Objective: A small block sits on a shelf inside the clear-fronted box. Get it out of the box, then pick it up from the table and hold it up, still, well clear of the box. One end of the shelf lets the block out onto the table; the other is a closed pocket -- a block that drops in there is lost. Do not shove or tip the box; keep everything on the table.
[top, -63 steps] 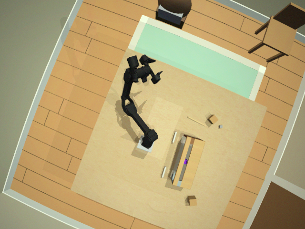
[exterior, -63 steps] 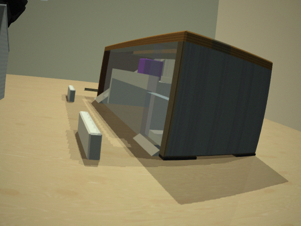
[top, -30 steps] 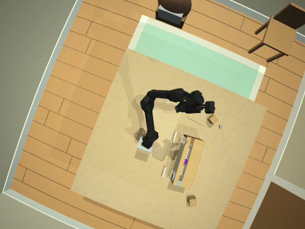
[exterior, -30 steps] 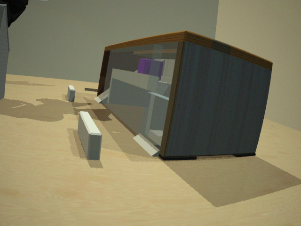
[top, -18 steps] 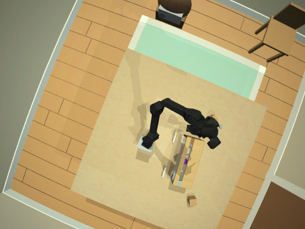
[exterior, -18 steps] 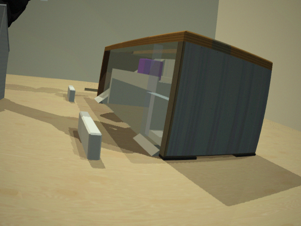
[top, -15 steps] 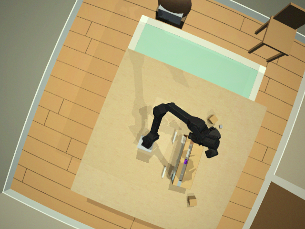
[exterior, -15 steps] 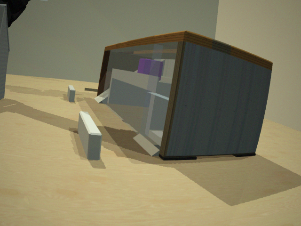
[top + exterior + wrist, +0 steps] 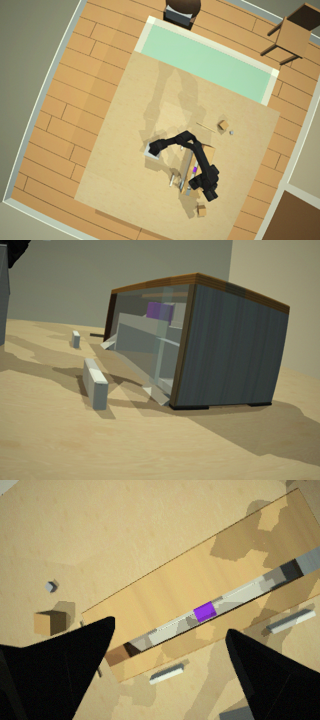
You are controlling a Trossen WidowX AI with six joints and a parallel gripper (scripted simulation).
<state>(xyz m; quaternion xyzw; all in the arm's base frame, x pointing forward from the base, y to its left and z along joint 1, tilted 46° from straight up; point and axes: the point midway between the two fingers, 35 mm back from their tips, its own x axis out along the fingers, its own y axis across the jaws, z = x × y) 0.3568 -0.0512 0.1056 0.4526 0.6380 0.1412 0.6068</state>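
My gripper tip is now 200 mm above the box, 40 mm past it and 30 mm to the left of it.
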